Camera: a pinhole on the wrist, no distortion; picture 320 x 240 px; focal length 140.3 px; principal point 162.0 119.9 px. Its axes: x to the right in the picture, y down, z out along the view. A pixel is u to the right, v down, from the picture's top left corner.
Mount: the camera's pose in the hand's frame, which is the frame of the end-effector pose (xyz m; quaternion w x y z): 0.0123 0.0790 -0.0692 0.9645 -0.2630 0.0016 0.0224
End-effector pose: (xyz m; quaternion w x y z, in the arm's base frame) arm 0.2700 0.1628 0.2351 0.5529 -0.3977 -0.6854 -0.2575
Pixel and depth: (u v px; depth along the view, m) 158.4 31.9 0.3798
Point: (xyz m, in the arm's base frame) 0.1146 0.5024 0.1417
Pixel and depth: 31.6 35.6 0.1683
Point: 0.2673 0.2677 0.0601
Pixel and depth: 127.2 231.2 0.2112
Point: 0.5301 0.3534 0.1519
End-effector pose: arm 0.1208 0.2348 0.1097 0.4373 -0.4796 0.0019 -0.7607
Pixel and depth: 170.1 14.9 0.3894
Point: 0.4342 0.3612 0.3540
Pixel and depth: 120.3 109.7 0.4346
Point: 0.5530 0.2841 0.0848
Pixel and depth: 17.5 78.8 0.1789
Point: 0.3088 0.3243 -0.0025
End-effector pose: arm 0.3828 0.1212 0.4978 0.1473 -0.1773 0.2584 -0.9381
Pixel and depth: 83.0 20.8 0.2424
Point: 0.5913 0.0258 0.6248
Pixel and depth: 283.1 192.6 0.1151
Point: 0.3213 -0.0766 0.4204
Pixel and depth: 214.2 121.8 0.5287
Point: 0.4227 -0.4159 0.6610
